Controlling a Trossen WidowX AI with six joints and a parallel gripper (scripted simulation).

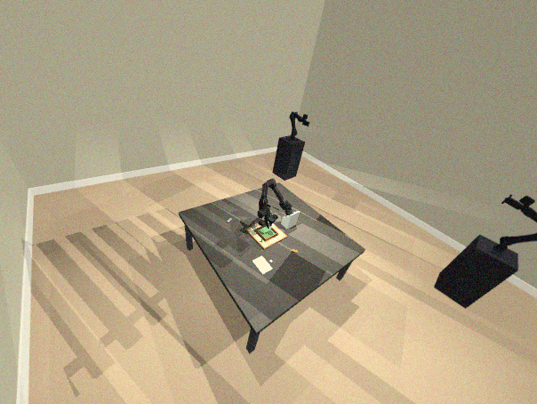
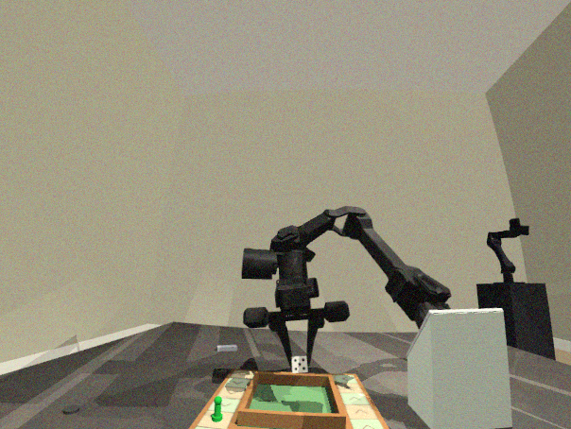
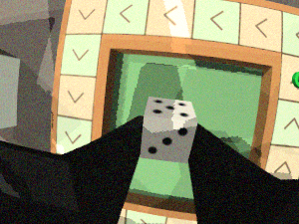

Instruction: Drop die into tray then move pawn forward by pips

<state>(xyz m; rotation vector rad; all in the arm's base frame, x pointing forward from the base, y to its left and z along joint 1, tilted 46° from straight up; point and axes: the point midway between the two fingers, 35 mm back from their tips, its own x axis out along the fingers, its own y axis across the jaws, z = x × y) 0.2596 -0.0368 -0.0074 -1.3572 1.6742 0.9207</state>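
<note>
My gripper tip is now 130 mm short of the green pawn, 50 mm above it and 40 mm to the right of it. Also, from my gripper tip: small orange block (290 mm to the left, 80 mm below, 50 mm behind); white die (right at my gripper tip); white sheet (280 mm ahead, 220 mm to the left, 80 mm below).
</note>
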